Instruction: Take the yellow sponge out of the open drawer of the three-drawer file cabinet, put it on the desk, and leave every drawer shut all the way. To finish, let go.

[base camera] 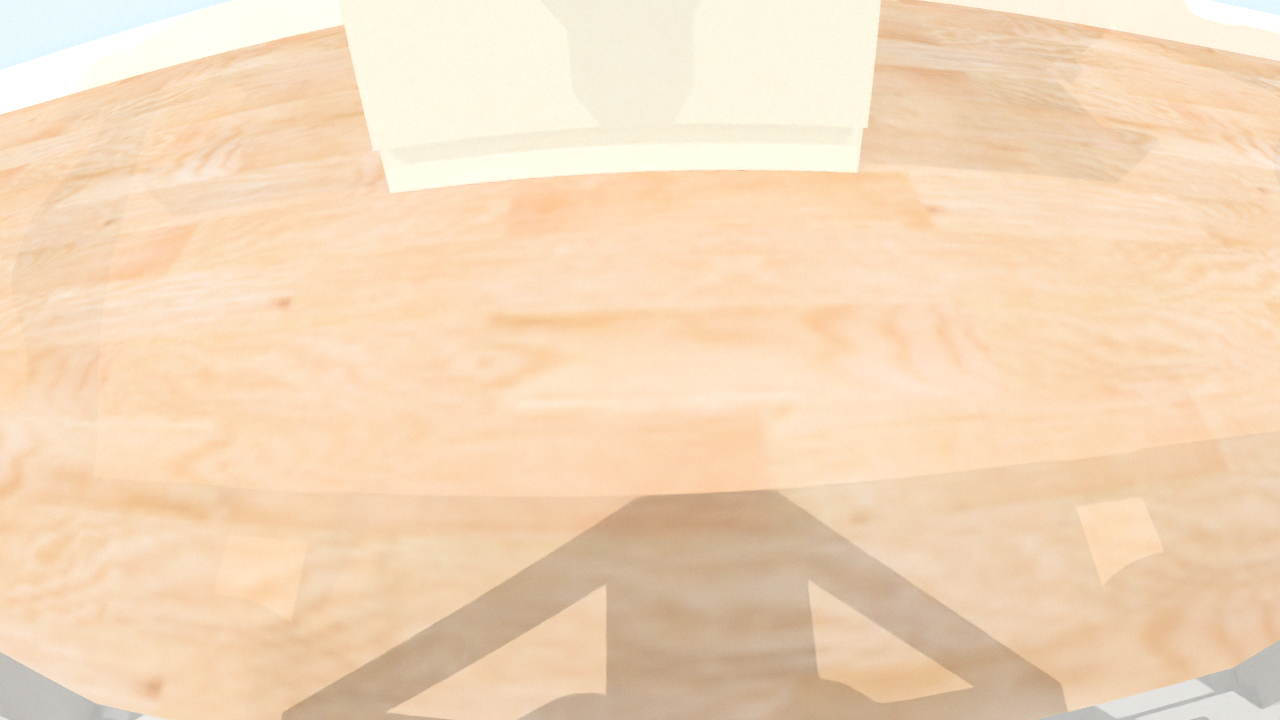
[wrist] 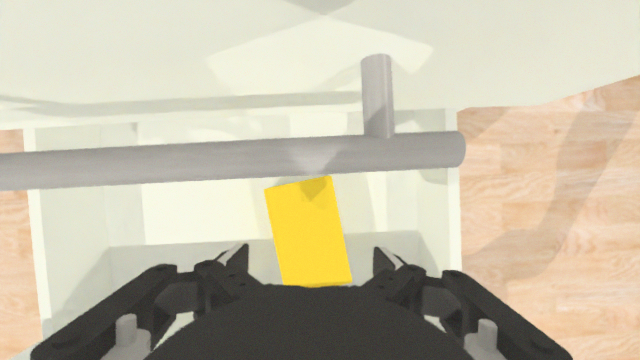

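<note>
The yellow sponge (wrist: 310, 235) lies in the open drawer (wrist: 454, 220) in the wrist view, turned slightly, with its far end close to the handle bar in the picture. The pale file cabinet (base camera: 474, 80) (wrist: 125, 55) stands behind it; its lower part shows at the top of the base camera view. My gripper (wrist: 311, 259) is open above the drawer. Its fingertips show on either side of the sponge and apart from it; how far above it they are, I cannot tell. The gripper's body hides the near end of the drawer. The desk is not recognisable in these views.
A grey handle bar (wrist: 200, 161) on the cabinet's front crosses above the open drawer, just beyond the fingertips in the wrist view. Its post (wrist: 377, 95) joins the cabinet front. Wooden floor (base camera: 626, 358) (wrist: 550, 200) shows before the cabinet and beside the drawer.
</note>
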